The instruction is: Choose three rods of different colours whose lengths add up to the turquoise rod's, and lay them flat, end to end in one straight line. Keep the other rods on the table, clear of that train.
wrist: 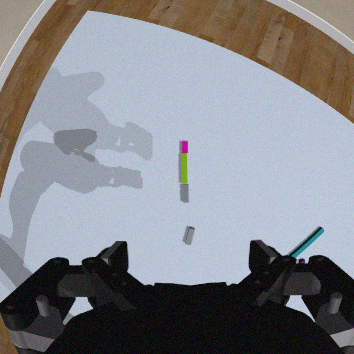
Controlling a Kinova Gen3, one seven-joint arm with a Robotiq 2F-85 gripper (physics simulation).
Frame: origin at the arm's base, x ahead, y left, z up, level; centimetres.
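Seen in the pictures: gripper, fingertip midpoint: (pixel 188 255).
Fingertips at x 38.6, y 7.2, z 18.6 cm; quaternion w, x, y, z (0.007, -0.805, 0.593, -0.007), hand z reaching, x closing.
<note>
Offsets run from my fingertips to a thing's top centre. "spot": to the spot under its first point. Level surfaces: height alone.
A short magenta rod {dx +9.7, dy +3.3, dz -23.3 cm} (pixel 184 147), a longer lime green rod {dx +6.2, dy +2.3, dz -23.3 cm} (pixel 184 168) and a grey rod {dx +2.2, dy +0.9, dz -23.3 cm} (pixel 184 193) lie flat in one straight line, magenta at the top of the view, green in the middle, grey below. Their ends look touching or nearly so. Another short grey piece {dx -4.7, dy -2.0, dz -23.3 cm} (pixel 189 235) lies apart below them, slightly turned. The turquoise rod {dx -1.2, dy -24.7, dz -23.3 cm} (pixel 312 236) lies slanted at the lower right, its lower part hidden by the right finger. My gripper (pixel 188 255) is open and empty, high above the table, with the lone grey piece showing between its fingertips.
A tiny purple bit {spot: dx -4.4, dy -25.5, dz -23.3 cm} (pixel 302 261) shows beside the right finger, mostly hidden by it. The pale blue table surface {dz -24.3 cm} (pixel 250 150) has a wood-patterned area (pixel 220 30) beyond its edge. Arm shadows fall to the left of the line of rods.
</note>
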